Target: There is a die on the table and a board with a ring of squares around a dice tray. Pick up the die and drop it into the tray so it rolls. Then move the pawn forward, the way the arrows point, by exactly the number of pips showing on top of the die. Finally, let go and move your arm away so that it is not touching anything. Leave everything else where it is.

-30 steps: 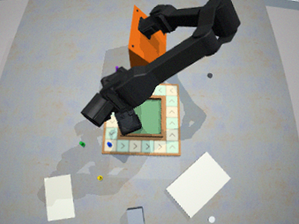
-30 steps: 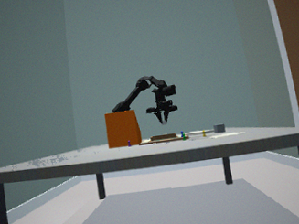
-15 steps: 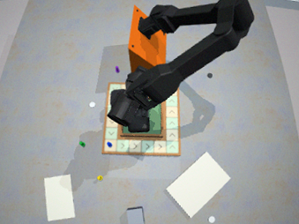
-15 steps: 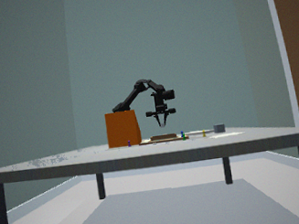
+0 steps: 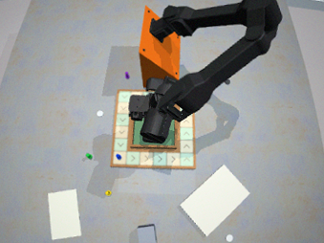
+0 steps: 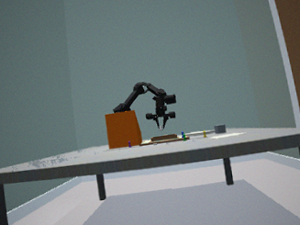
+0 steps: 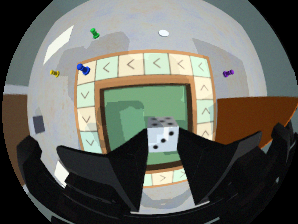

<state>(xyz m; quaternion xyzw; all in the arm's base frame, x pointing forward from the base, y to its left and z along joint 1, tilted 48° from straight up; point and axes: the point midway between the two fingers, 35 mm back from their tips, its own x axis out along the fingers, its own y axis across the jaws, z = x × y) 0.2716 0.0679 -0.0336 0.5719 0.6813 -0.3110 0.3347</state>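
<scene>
The blue pawn lies 13 cm ahead of my gripper tip, 9 cm to the right of it and 5 cm below it. Round my gripper tip: purple pawn: 18 cm behind, 12 cm to the right, 6 cm below; then white die: right at my gripper tip; then green dice tray: 7 cm below, 1 cm to the left, 1 cm ahead.
</scene>
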